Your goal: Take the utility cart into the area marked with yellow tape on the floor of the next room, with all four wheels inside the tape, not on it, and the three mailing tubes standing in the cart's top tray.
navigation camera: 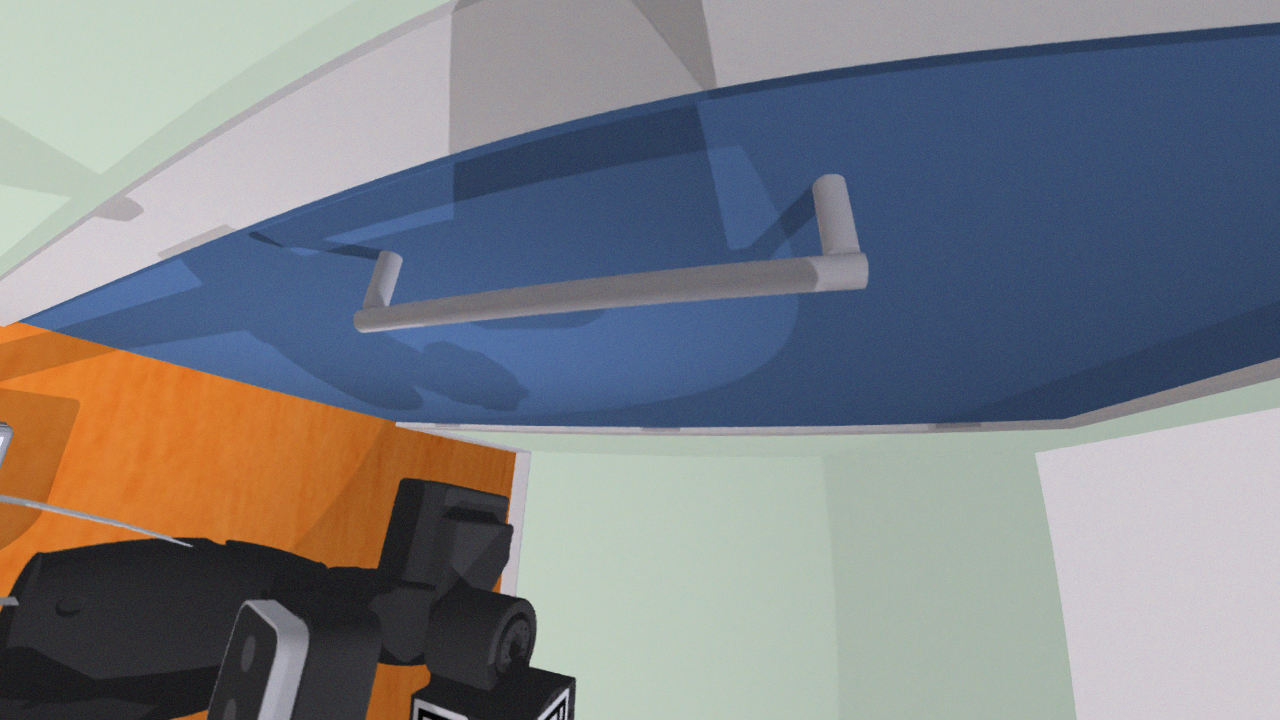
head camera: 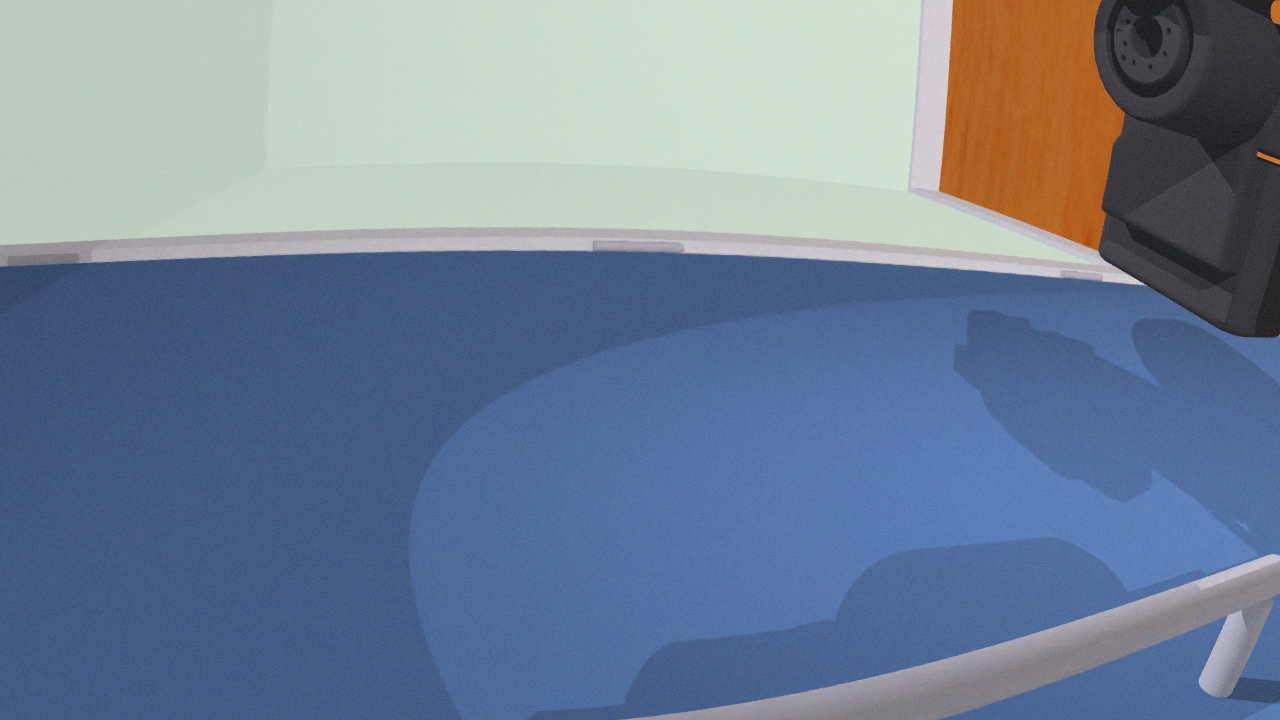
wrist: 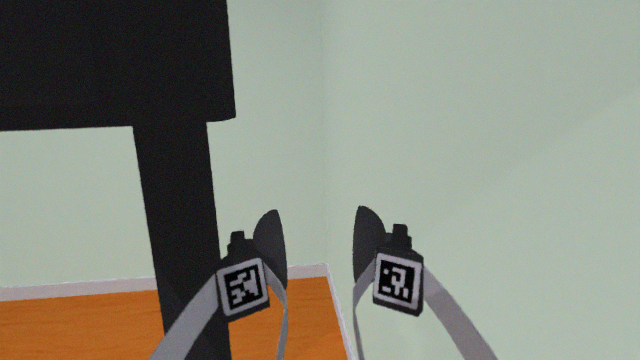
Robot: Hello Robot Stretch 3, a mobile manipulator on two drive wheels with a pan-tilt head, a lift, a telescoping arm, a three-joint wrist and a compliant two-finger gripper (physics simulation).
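Frame: origin at the robot's base, x back, y down, z right, level; centimetres.
Seen in the pictures: gripper, fingertip midpoint: (wrist: 319, 234).
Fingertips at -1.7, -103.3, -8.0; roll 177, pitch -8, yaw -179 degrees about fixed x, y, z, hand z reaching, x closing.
Observation:
A point is followed by its place in that frame, as x, y, z.
My gripper (wrist: 319, 234) @[-1.7, -103.3, -8.0] shows in the wrist view with its two fingertips apart and no object between them. Behind them are a pale green wall corner and a strip of orange wood floor. The robot's black wrist shows at the upper right of the head view and at the lower left of the navigation view. The utility cart, the mailing tubes and the yellow tape do not show in these views.
A blue door (head camera: 268, 447) @[-21.2, -137.4, 53.5] (navigation camera: 984, 223) @[-22.4, -141.0, 26.0] with a long grey bar handle (head camera: 1074, 641) @[-15.9, -110.4, 20.3] (navigation camera: 626, 291) @[-16.2, -118.2, 20.1] fills much of the head and navigation views, very close. A pale frame (navigation camera: 572, 80) @[-21.7, -118.5, 11.0] runs along one edge. Pale green walls (head camera: 581, 89) @[0.9, -89.2, 186.9] (wrist: 475, 125) @[-24.8, -107.5, -29.0] stand beyond the orange wood floor (head camera: 1020, 134) @[4.0, 0.0, 154.9] (wrist: 75, 325) @[110.8, 0.0, -162.7].

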